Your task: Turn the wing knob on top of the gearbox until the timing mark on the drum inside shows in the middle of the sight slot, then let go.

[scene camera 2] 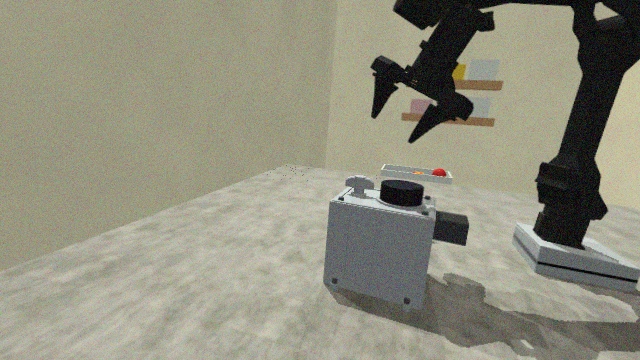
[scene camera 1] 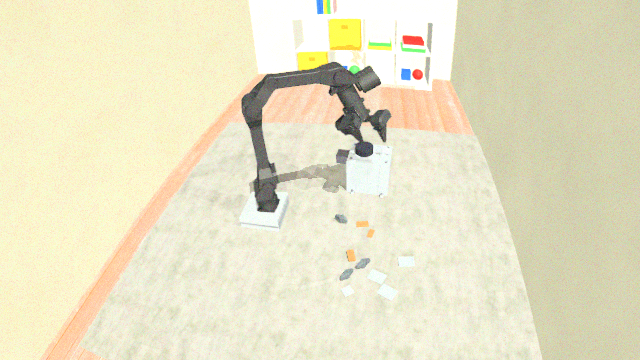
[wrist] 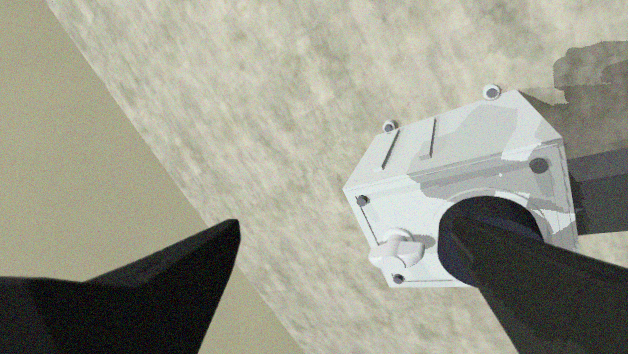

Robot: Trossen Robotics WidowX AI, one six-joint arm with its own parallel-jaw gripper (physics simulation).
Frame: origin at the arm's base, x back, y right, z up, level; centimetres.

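Seen in the pictures: gripper, between the fingertips: [scene camera 2: 390,129] [scene camera 1: 373,142] [wrist: 345,228]; arm's base, origin of its link: [scene camera 2: 556,239] [scene camera 1: 268,205].
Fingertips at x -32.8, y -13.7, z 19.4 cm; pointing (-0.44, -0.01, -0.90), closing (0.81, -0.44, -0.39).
Offsets run from my fingertips to a thing's top centre. "*": to the spot under its first point. Level surfaces: height alone.
The gearbox {dz -7.0, dx +3.9, dy -9.2 cm} [scene camera 1: 369,177] [scene camera 2: 377,245] [wrist: 392,205] is a pale box standing upright on the mat. Its small pale grey wing knob {dz -7.0, dx -2.8, dy -9.1 cm} [scene camera 2: 359,185] [wrist: 400,249] stands on top near one end, beside a wide black round cap {* dz -7.7, dx +3.6, dy -7.1 cm} [scene camera 1: 364,149] [scene camera 2: 401,193] [wrist: 492,206]. In scene camera 1 the knob is too faint to make out. My gripper [scene camera 1: 373,140] [scene camera 2: 392,130] [wrist: 345,228] is open and empty above the gearbox, fingers pointing down at a slant. In the wrist view one finger overlaps the cap and the other is left of the box. I cannot make out the sight slot or timing mark.
A dark block {* dz -11.7, dx +11.4, dy -7.4 cm} [scene camera 1: 342,156] [scene camera 2: 451,228] [wrist: 602,195] sticks out from the gearbox's side. Orange, grey and white pieces lie on the mat {dz -24.2 cm} [scene camera 1: 200,280]. A shallow tray [scene camera 2: 400,173] with a red ball [scene camera 2: 439,172] is behind the gearbox in scene camera 2.
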